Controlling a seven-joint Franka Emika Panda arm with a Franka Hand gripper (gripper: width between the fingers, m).
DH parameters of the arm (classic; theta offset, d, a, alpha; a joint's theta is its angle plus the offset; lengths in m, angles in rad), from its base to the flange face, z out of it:
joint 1: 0 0.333 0 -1.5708
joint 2: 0 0 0 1.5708
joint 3: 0 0.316 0.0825 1.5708
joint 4: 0 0 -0.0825 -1.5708
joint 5: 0 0.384 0 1.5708
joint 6: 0 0 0.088 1.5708
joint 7: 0 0.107 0 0
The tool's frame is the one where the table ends.
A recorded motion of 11 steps. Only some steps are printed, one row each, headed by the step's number.
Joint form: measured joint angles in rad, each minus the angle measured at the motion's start. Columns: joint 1, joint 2, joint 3, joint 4, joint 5, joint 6, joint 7.
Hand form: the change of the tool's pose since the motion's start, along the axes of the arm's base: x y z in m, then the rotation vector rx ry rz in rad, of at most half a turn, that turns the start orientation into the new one. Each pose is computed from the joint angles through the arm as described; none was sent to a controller.
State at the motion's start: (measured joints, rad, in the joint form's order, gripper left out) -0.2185 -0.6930 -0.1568 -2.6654 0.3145 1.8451 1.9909
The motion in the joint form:
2: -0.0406 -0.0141 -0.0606 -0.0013 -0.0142 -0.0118 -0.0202
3: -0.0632 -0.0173 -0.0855 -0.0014 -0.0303 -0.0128 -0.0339
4: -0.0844 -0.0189 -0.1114 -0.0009 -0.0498 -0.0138 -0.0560
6: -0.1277 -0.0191 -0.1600 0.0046 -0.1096 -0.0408 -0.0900
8: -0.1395 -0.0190 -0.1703 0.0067 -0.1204 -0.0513 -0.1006
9: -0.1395 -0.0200 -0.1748 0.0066 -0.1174 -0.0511 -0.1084
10: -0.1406 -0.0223 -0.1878 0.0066 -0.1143 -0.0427 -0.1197
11: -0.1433 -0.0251 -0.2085 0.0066 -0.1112 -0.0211 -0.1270
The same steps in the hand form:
2: -0.0138 -0.0299 0.0014 0.0272 -0.0165 -0.0583
3: -0.0208 -0.0445 0.0009 0.0278 -0.0236 -0.0808
4: -0.0283 -0.0590 0.0000 0.0257 -0.0321 -0.0937
6: -0.0471 -0.0860 -0.0033 0.0147 -0.0172 -0.1105
8: -0.0521 -0.0917 -0.0040 0.0162 -0.0131 -0.1128
9: -0.0527 -0.0927 -0.0039 0.0207 -0.0195 -0.1104
10: -0.0545 -0.0969 -0.0033 0.0251 -0.0366 -0.1154
11: -0.0572 -0.1047 -0.0023 0.0266 -0.0636 -0.1367

